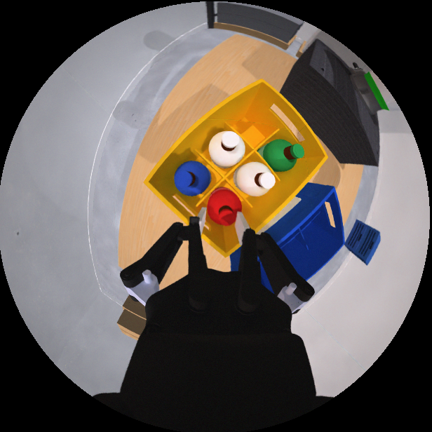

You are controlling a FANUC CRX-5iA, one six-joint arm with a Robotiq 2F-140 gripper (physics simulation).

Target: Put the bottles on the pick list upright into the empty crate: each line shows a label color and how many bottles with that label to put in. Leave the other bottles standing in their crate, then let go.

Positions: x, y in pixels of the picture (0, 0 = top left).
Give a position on a white bottle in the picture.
At 226, 148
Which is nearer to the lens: the green bottle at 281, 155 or the blue bottle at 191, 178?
The blue bottle.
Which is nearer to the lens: the white bottle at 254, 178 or the blue bottle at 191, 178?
The blue bottle.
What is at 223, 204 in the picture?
A red bottle.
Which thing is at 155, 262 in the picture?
The gripper.
